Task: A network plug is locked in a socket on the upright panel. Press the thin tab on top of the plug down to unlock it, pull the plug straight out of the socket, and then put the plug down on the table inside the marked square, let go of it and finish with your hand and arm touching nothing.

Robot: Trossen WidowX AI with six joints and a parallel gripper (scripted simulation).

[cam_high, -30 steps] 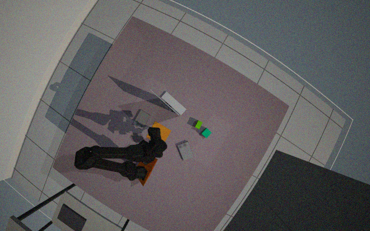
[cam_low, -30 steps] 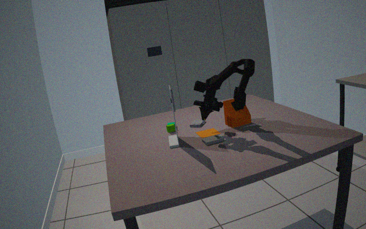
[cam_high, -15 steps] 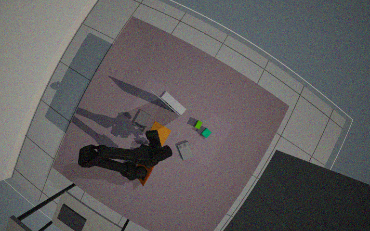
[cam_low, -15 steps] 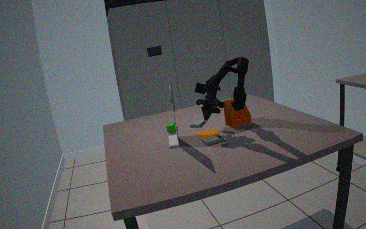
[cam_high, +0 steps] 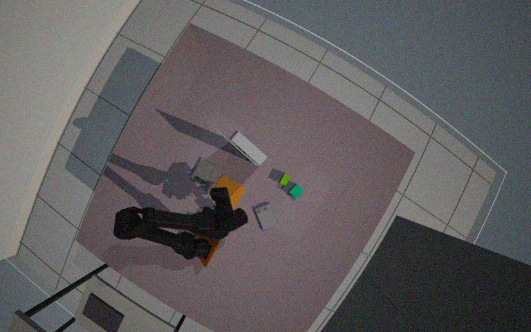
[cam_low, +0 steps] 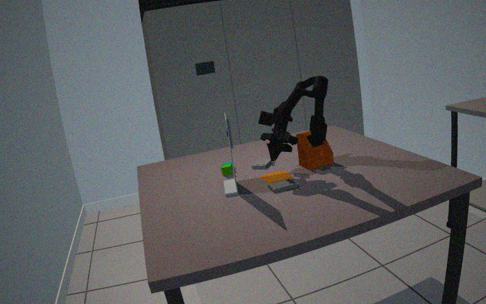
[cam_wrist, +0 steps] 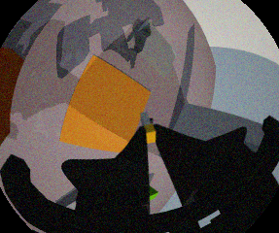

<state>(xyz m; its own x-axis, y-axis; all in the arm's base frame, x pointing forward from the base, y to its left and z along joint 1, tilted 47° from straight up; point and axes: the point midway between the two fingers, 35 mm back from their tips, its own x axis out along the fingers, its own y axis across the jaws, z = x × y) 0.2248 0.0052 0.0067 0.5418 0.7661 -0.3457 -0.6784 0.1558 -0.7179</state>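
My gripper tip is 70 mm above the orange marked square and 10 mm past it. From my gripper tip the other things lie so: grey network plug: right at my gripper tip; upright panel: 190 mm ahead, 70 mm above, 10 mm to the right.
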